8 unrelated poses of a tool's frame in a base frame.
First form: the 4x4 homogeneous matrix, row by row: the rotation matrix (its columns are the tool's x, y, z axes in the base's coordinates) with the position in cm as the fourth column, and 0 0 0 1 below. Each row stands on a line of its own.
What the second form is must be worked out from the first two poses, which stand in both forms.
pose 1, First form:
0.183 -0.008 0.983 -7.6
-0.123 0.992 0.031 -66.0
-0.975 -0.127 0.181 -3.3
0 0 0 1
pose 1, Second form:
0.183 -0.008 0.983 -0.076
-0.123 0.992 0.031 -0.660
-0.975 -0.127 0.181 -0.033
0 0 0 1

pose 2, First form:
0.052 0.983 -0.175 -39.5
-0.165 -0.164 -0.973 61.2
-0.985 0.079 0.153 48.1
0 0 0 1
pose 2, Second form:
0.052 0.983 -0.175 -0.395
-0.165 -0.164 -0.973 0.612
-0.985 0.079 0.153 0.481
0 0 0 1

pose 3, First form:
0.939 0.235 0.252 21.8
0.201 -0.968 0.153 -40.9
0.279 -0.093 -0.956 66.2
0 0 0 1
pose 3, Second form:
0.939 0.235 0.252 0.218
0.201 -0.968 0.153 -0.409
0.279 -0.093 -0.956 0.662
0 0 0 1

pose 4, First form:
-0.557 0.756 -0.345 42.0
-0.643 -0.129 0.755 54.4
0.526 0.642 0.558 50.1
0 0 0 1
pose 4, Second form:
-0.557 0.756 -0.345 0.420
-0.643 -0.129 0.755 0.544
0.526 0.642 0.558 0.501
0 0 0 1

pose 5, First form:
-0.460 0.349 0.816 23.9
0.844 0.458 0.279 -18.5
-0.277 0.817 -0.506 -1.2
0 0 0 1
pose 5, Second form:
-0.460 0.349 0.816 0.239
0.844 0.458 0.279 -0.185
-0.277 0.817 -0.506 -0.012
0 0 0 1

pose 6, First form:
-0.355 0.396 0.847 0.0
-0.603 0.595 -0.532 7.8
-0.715 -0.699 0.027 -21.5
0 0 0 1
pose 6, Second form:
-0.355 0.396 0.847 0.000
-0.603 0.595 -0.532 0.078
-0.715 -0.699 0.027 -0.215
0 0 0 1

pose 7, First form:
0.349 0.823 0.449 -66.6
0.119 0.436 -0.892 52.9
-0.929 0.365 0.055 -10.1
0 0 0 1
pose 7, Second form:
0.349 0.823 0.449 -0.666
0.119 0.436 -0.892 0.529
-0.929 0.365 0.055 -0.101
0 0 0 1

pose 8, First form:
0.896 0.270 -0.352 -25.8
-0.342 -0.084 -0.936 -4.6
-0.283 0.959 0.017 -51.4
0 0 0 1
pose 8, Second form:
0.896 0.270 -0.352 -0.258
-0.342 -0.084 -0.936 -0.046
-0.283 0.959 0.017 -0.514
0 0 0 1

